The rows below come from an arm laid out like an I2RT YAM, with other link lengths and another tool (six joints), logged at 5 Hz.
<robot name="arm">
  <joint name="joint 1" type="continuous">
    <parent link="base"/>
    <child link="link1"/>
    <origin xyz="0 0 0.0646" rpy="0 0 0"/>
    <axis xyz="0 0 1"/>
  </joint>
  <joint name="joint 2" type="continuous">
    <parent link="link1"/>
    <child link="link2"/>
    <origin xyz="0.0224 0.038 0.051" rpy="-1.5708 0 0"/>
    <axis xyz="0 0 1"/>
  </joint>
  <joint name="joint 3" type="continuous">
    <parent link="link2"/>
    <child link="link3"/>
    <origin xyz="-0.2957 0 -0.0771" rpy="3.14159 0 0"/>
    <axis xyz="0 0 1"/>
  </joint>
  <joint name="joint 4" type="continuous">
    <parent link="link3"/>
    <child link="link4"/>
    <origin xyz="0.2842 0.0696 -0.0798" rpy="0 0 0"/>
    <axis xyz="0 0 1"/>
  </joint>
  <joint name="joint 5" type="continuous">
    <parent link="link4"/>
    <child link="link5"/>
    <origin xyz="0.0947 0.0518 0.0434" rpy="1.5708 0 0"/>
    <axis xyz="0 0 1"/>
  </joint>
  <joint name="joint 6" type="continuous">
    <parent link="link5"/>
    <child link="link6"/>
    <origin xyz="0.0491 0 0.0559" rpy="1.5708 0 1.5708"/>
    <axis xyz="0 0 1"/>
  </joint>
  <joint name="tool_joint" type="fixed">
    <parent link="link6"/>
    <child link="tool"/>
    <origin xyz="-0.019 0.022 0.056" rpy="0 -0.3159 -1.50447"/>
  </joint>
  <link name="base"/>
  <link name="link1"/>
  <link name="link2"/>
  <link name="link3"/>
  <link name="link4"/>
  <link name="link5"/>
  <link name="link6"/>
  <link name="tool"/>
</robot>
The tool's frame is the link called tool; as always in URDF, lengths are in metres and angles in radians. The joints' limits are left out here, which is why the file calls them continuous.
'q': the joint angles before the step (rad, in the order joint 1, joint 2, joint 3, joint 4, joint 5, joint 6). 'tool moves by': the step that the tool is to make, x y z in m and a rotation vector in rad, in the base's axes. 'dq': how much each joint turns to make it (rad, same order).
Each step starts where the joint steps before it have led.
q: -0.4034, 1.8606, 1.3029, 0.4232, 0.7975, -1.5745
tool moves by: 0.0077, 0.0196, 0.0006, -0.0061, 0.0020, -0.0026
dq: 0.0447, -0.0001, -0.0003, 0.0006, 0.0477, 0.0000
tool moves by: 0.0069, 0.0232, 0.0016, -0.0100, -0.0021, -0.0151
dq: 0.0525, 0.0000, 0.0002, 0.0048, 0.0682, 0.0003
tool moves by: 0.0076, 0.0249, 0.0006, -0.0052, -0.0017, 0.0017
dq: 0.0545, 0.0002, 0.0004, -0.0003, 0.0530, 0.0039
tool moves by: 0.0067, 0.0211, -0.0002, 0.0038, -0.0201, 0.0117
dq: 0.0448, 0.0000, -0.0002, 0.0003, 0.0318, 0.0225
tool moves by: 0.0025, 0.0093, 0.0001, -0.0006, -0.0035, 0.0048
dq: 0.0197, 0.0001, -0.0001, 0.0005, 0.0148, 0.0038
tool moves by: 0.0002, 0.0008, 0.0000, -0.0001, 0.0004, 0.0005
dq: 0.0017, 0.0000, 0.0001, -0.0004, 0.0012, 0.0000
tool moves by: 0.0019, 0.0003, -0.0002, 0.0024, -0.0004, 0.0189
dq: -0.0002, -0.0003, -0.0002, 0.0000, -0.0192, -0.0001
